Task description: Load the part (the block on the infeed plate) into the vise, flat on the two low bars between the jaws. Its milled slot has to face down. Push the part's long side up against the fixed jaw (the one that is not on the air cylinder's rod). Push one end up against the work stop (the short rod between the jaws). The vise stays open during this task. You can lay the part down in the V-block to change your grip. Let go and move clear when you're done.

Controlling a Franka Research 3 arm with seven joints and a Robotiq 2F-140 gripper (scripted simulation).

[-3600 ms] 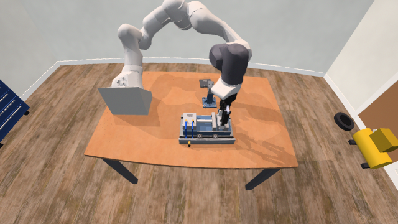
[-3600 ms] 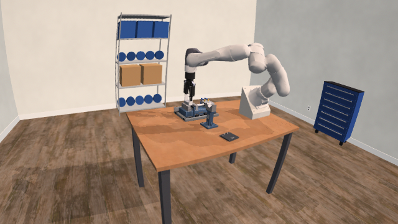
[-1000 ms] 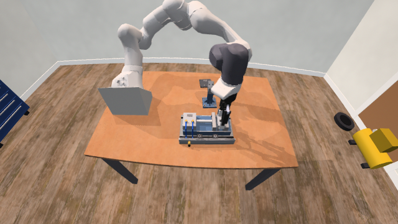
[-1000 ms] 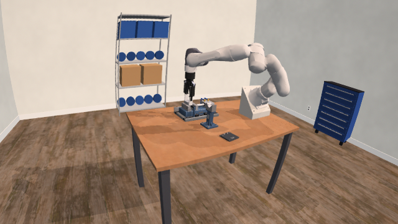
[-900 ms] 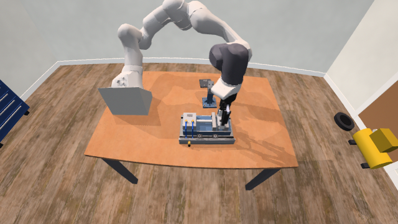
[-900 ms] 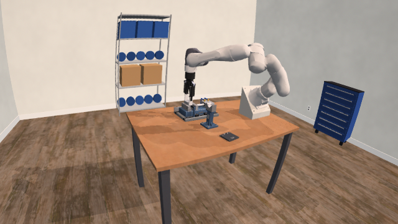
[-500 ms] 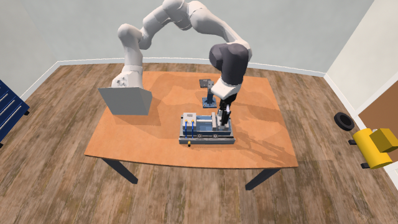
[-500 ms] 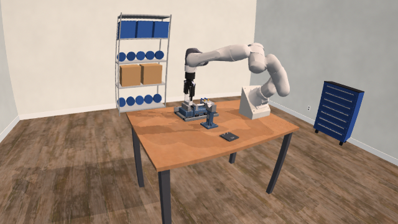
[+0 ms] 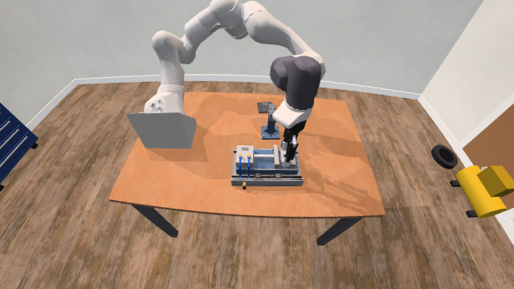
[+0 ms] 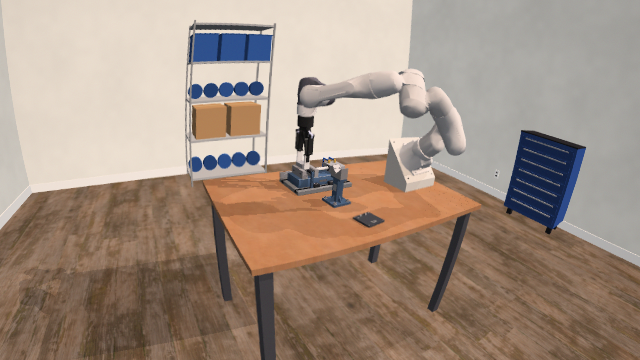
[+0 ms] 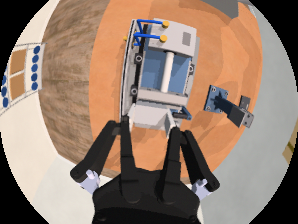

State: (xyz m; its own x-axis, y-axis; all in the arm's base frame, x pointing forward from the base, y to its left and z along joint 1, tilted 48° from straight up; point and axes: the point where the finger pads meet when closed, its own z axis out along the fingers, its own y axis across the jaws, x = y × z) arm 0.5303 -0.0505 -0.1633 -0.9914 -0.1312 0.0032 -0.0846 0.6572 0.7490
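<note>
The part lies 3 cm below my hand. Also, from my hand: fixed jaw 3 cm ahead, 2 cm to the left, 4 cm below; air cylinder 17 cm behind, 1 cm to the left, 4 cm below; vise 7 cm behind, 1 cm to the left, 8 cm below.
</note>
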